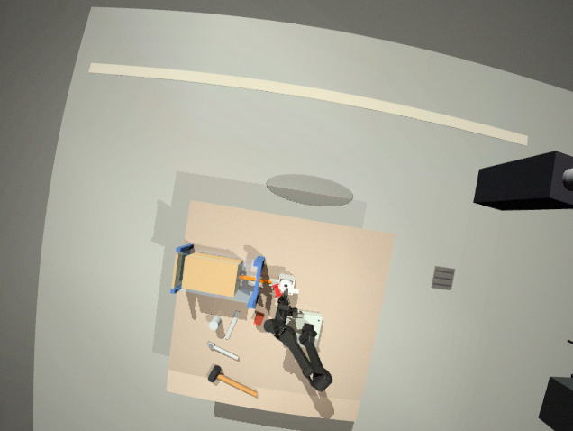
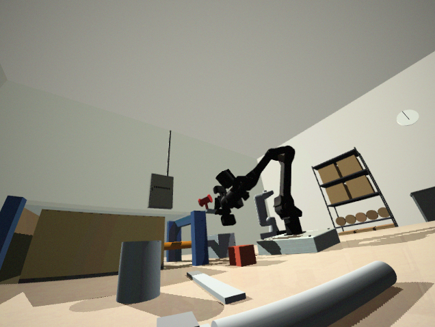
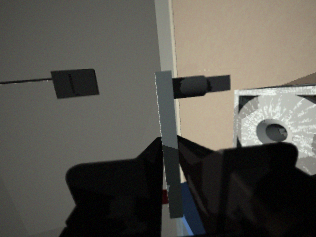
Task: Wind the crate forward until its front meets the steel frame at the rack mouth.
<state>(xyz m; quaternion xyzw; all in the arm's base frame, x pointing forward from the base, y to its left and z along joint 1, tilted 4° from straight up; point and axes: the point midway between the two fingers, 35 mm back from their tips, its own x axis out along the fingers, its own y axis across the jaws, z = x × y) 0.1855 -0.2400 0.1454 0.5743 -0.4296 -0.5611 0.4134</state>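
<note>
The red knob lies 5 cm ahead of my gripper tip, 4 cm above it and 1 cm to the left of it. The rest, counted from my gripper tip: winch crank handle 1 cm to the left, 1 cm ahead, 1 cm above; then winch 16 cm below, 2 cm to the left, 1 cm behind; then blue frame 16 cm ahead, 8 cm below, 4 cm to the left.
</note>
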